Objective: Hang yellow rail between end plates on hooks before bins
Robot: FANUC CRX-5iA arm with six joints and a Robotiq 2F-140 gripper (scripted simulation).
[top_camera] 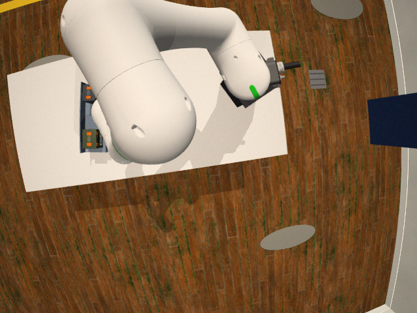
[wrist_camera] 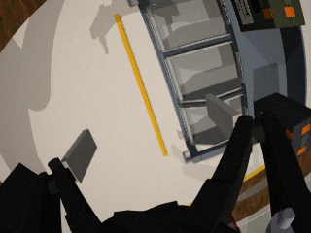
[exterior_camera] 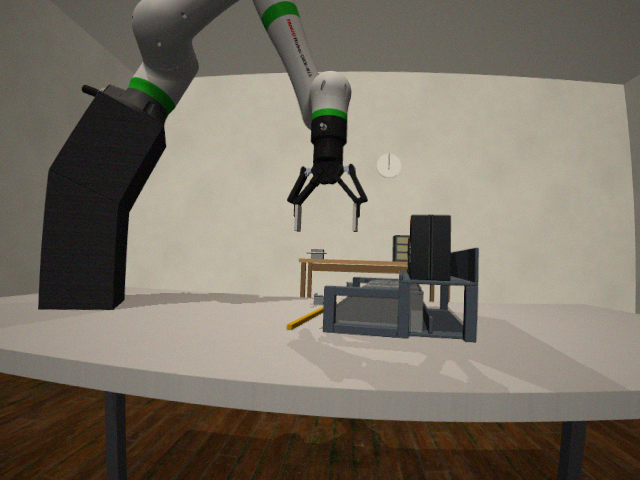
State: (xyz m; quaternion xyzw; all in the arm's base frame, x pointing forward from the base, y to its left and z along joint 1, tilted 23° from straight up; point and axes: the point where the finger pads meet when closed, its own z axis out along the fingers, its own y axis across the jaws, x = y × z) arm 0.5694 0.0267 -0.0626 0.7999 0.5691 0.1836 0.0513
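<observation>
Now: hand 1 cm past the yellow rail, 1 cm to the left of it and 21 cm above it. Round my hand: black box: 20 cm ahead, 17 cm to the right, 5 cm below.
</observation>
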